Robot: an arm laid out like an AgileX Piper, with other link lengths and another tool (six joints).
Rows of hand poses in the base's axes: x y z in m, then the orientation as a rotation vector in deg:
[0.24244 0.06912 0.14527 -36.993 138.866 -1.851]
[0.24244 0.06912 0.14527 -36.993 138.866 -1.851]
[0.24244 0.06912 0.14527 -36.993 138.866 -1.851]
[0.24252 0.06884 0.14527 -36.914 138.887 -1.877]
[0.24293 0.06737 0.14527 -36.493 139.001 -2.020]
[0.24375 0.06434 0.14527 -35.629 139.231 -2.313]
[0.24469 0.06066 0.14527 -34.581 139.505 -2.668]
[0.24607 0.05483 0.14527 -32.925 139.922 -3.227]
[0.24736 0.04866 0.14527 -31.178 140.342 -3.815]
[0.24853 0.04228 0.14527 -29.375 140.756 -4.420]
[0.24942 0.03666 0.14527 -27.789 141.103 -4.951]
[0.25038 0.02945 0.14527 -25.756 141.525 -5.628]
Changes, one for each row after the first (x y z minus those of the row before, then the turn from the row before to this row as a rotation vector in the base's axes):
[0.00000 0.00000 0.00000 0.000 0.000 0.000]
[0.00000 0.00000 0.00000 0.000 0.000 0.000]
[0.00008 -0.00028 0.00000 0.001 0.000 -0.065]
[0.00041 -0.00147 0.00000 0.000 0.000 -0.348]
[0.00082 -0.00303 0.00000 0.000 0.000 -0.713]
[0.00094 -0.00368 0.00000 0.000 0.001 -0.864]
[0.00138 -0.00583 0.00000 0.000 0.000 -1.361]
[0.00129 -0.00617 0.00000 0.000 -0.001 -1.432]
[0.00117 -0.00638 0.00000 0.000 0.000 -1.474]
[0.00089 -0.00562 0.00000 0.000 0.000 -1.294]
[0.00096 -0.00721 0.00000 0.000 0.000 -1.654]

